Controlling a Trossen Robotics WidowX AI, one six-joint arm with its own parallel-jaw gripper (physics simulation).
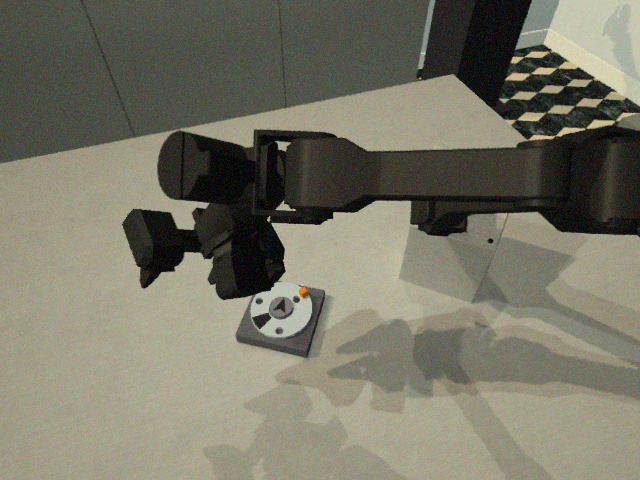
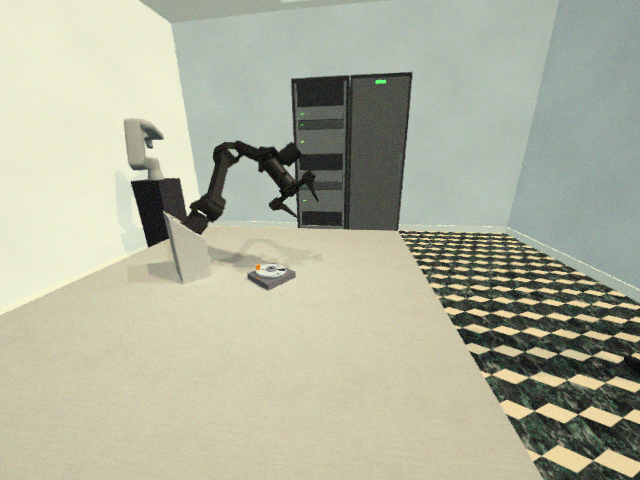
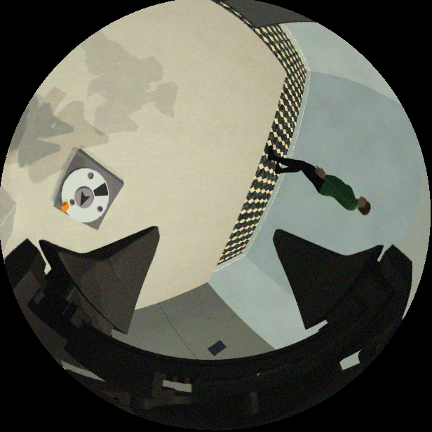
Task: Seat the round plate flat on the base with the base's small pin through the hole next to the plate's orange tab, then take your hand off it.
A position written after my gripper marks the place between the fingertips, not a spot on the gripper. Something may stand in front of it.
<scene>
I see my gripper point(image 1: 178, 283), a round white plate point(image 1: 260, 313) and a dark grey square base point(image 3: 80, 159).
The round white plate shows as well in image 3 point(image 3: 78, 178). My gripper also shows in image 2 point(image 2: 308, 209) and in image 3 point(image 3: 217, 234).
</scene>
